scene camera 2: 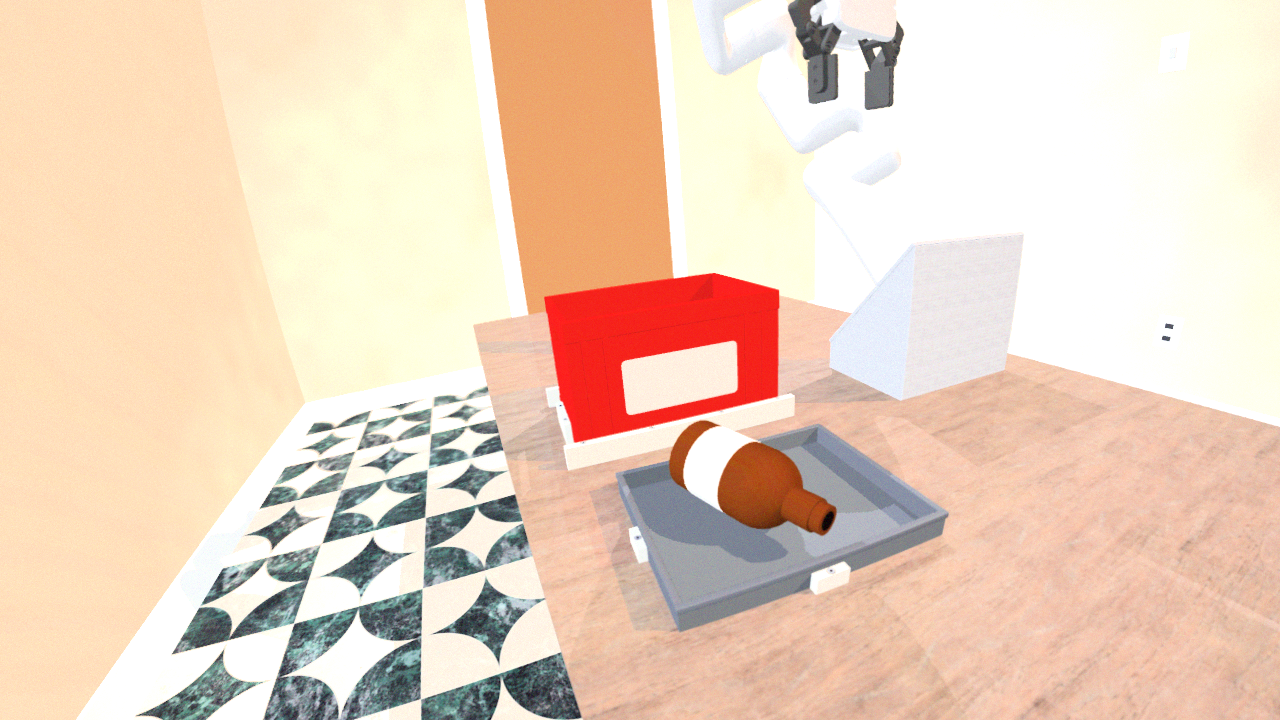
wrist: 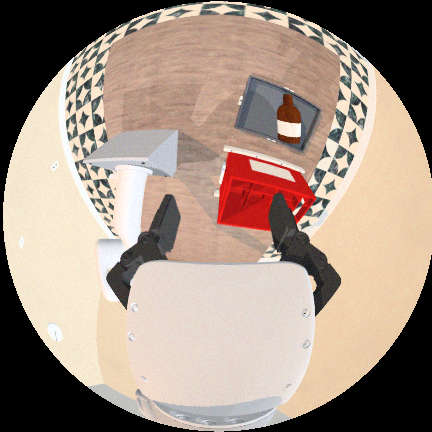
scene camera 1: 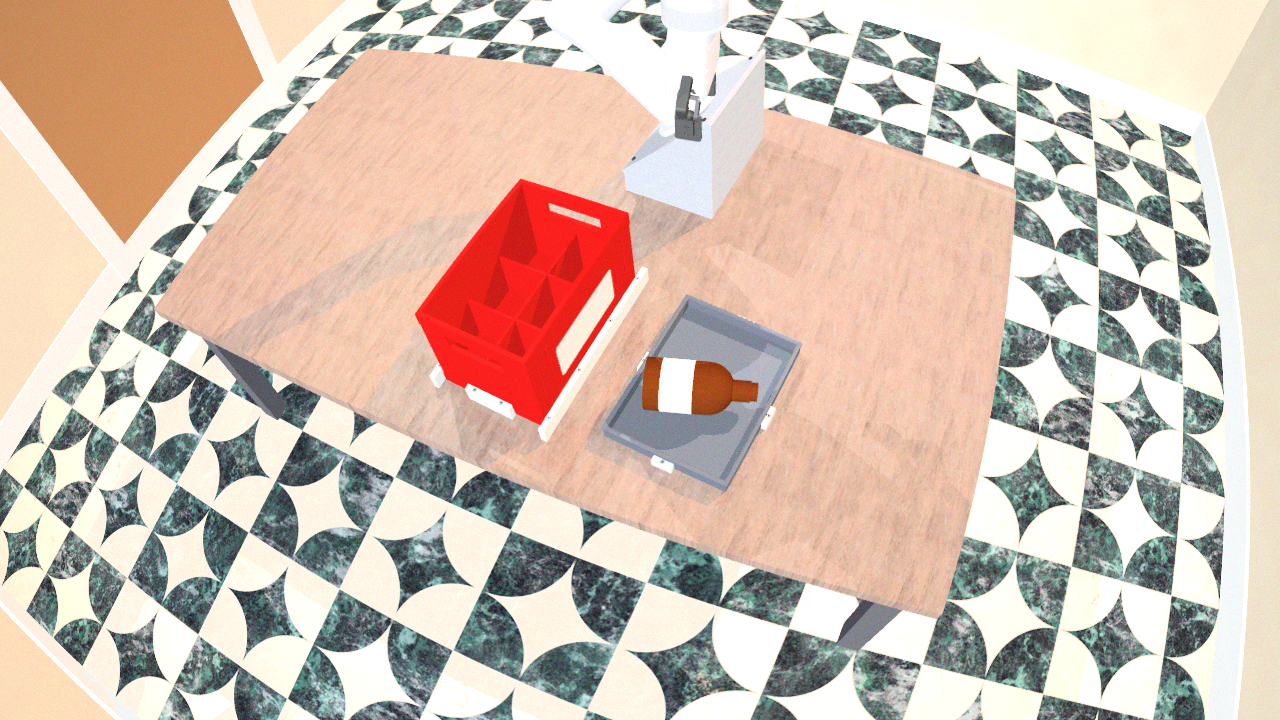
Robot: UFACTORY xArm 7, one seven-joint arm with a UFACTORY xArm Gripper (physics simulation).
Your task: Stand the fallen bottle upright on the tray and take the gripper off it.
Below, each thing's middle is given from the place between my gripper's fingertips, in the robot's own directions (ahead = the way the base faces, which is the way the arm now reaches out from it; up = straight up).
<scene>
My hand is 18 cm short of the brown bottle (scene camera 2: 761, 487), 7 cm to the right of it and 33 cm above it. From my hand the other things lie so: white strip (scene camera 2: 599, 450): 16 cm ahead, 10 cm to the right, 36 cm below.
</scene>
